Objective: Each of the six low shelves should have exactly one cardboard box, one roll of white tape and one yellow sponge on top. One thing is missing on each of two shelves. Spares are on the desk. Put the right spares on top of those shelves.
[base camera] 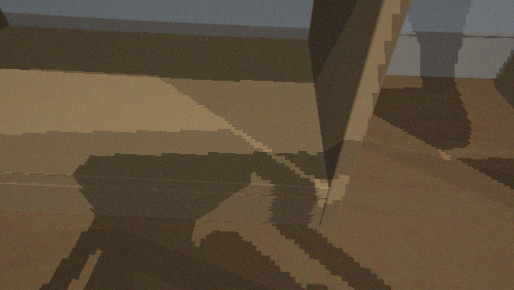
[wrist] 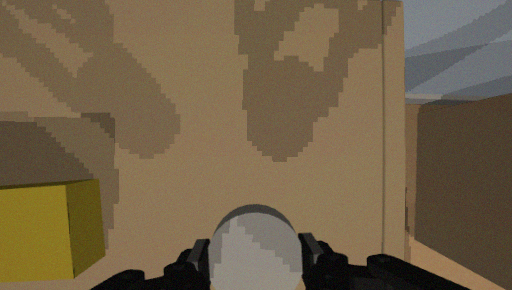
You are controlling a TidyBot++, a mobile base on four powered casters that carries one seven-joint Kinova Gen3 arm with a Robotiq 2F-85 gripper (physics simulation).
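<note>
In the wrist view my gripper (wrist: 254, 253) is shut on a roll of white tape (wrist: 255, 255), with a finger on each side of it. The tape is over the top of a low wooden shelf (wrist: 200, 190), near its right end; whether it touches the top cannot be told. A yellow sponge (wrist: 37, 232) sits on the same shelf top, to the left of the tape and apart from it. In the base camera view the near side of a low shelf (base camera: 90, 102) shows close up; its top, the gripper and the tape do not show there. No cardboard box can be made out.
In the wrist view another wooden unit (wrist: 465, 175) stands to the right, past a narrow gap. In the base camera view an upright side panel (base camera: 367, 75) stands right of centre, with brown floor (base camera: 430, 220) beyond it and long shadows across the floor.
</note>
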